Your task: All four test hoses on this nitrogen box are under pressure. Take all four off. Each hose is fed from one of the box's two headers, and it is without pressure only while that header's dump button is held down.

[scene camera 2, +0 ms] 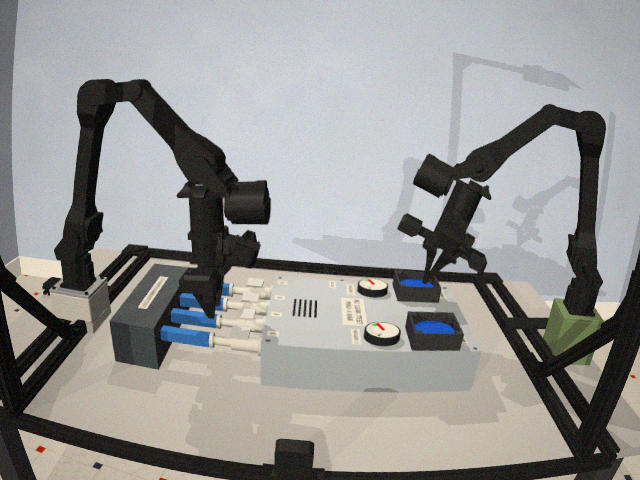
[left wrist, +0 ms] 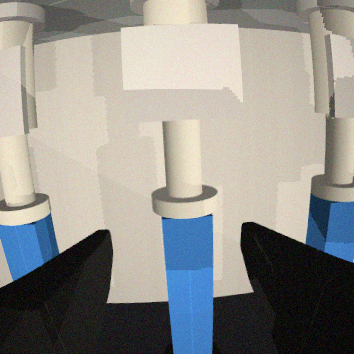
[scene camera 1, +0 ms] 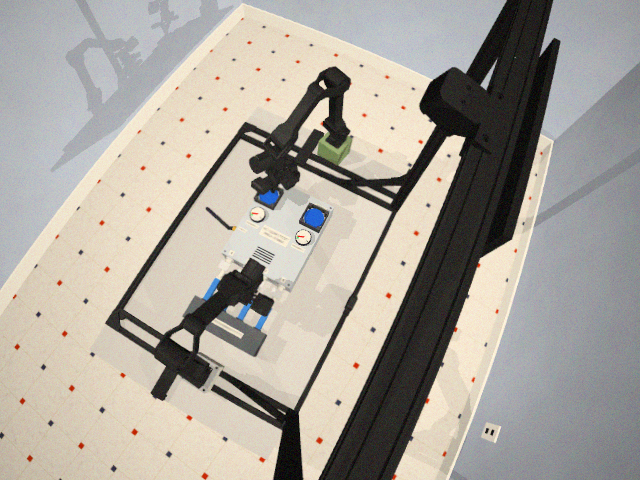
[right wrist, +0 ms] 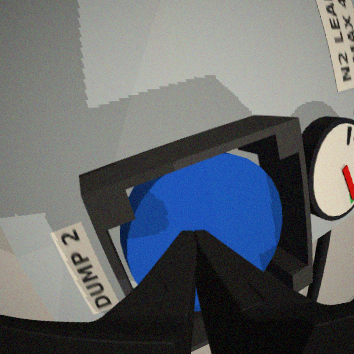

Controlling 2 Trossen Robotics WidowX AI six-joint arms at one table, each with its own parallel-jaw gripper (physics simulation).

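Seen in the pictures: left gripper, fingertip midpoint: (scene camera 2: 214,311) (left wrist: 176,238); right gripper, fingertip midpoint: (scene camera 2: 423,283) (scene camera 1: 272,192) (right wrist: 192,241); left arm's base, link origin: (scene camera 2: 78,283) (scene camera 1: 199,372); right arm's base, link origin: (scene camera 2: 578,309) (scene camera 1: 335,139).
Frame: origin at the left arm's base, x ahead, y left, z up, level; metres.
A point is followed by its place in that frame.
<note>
The grey nitrogen box (scene camera 1: 284,260) {z 0.001, x 0.470, y -0.058 m} (scene camera 2: 330,366) {z -0.032, x 0.498, y -0.123 m} has four blue-gripped hoses at its left end in scene camera 2. The nearest hose (scene camera 2: 186,335) {z -0.017, x 0.266, y -0.101 m}, the third from the back (scene camera 2: 192,317) {z -0.018, x 0.260, y -0.031 m} and the farthest (scene camera 2: 225,289) {z -0.020, x 0.294, y 0.110 m} are in their ports. My left gripper (scene camera 2: 207,308) {z -0.009, x 0.297, y -0.016 m} (left wrist: 176,238) {z -0.009, x 0.297, y -0.016 m} is open, its fingers on either side of what looks like the second hose from the back (scene camera 2: 187,299) {z -0.018, x 0.233, y 0.039 m} (left wrist: 190,300) {z -0.015, x 0.264, y -0.021 m}, with gaps at both sides. My right gripper (scene camera 1: 273,190) {z 0.027, x 0.669, y 0.105 m} (scene camera 2: 428,282) {z 0.027, x 0.669, y 0.105 m} (right wrist: 192,241) {z 0.027, x 0.669, y 0.105 m} is shut and empty, its tips at the blue DUMP 2 button (scene camera 1: 268,197) {z 0.017, x 0.649, y 0.112 m} (right wrist: 210,195) {z 0.017, x 0.655, y 0.096 m}. Whether the button is down is unclear.
The other blue dump button (scene camera 1: 314,218) {z 0.017, x 0.658, y -0.078 m} (scene camera 2: 434,327) {z 0.017, x 0.663, y -0.065 m} stands uncovered in its dark guard. Two gauges (scene camera 1: 257,214) {z 0.015, x 0.571, y 0.112 m} (scene camera 1: 303,237) {z 0.016, x 0.574, y -0.078 m} are beside the guards. A dark block (scene camera 1: 248,341) {z 0.001, x 0.167, y -0.090 m} (scene camera 2: 136,335) {z -0.018, x 0.182, y -0.127 m} stands behind the hose grips. A black frame (scene camera 2: 155,456) {z -0.092, x 0.269, y -0.344 m} surrounds the work area.
</note>
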